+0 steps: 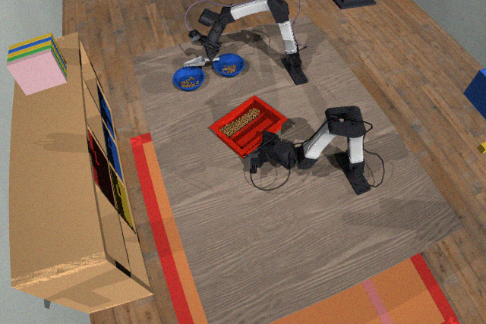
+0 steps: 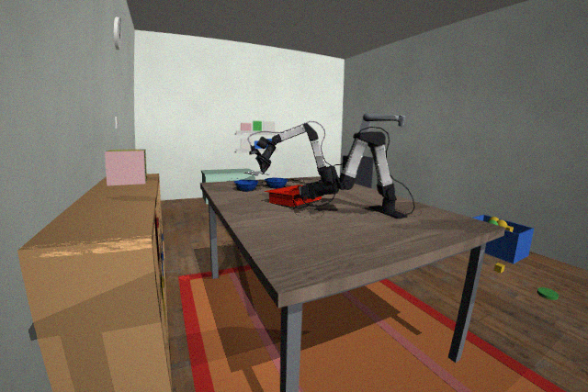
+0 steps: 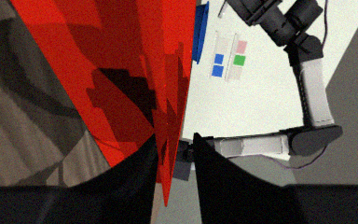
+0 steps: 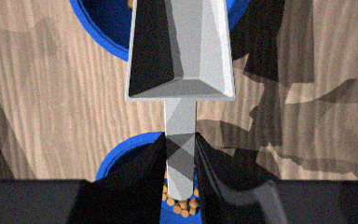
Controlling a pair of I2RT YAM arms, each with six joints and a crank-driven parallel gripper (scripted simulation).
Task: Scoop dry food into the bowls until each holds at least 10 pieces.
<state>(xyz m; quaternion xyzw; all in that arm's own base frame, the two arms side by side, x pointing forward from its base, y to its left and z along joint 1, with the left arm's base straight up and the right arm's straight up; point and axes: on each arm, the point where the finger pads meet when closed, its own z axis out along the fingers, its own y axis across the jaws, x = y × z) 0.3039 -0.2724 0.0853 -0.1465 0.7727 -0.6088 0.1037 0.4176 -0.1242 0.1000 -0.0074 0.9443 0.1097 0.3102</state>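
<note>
Right now my right hand is 50 mm short of the grey scoop. From my right hand the other things lie so: red box (60 mm behind, 420 mm to the left, 50 mm below).
</note>
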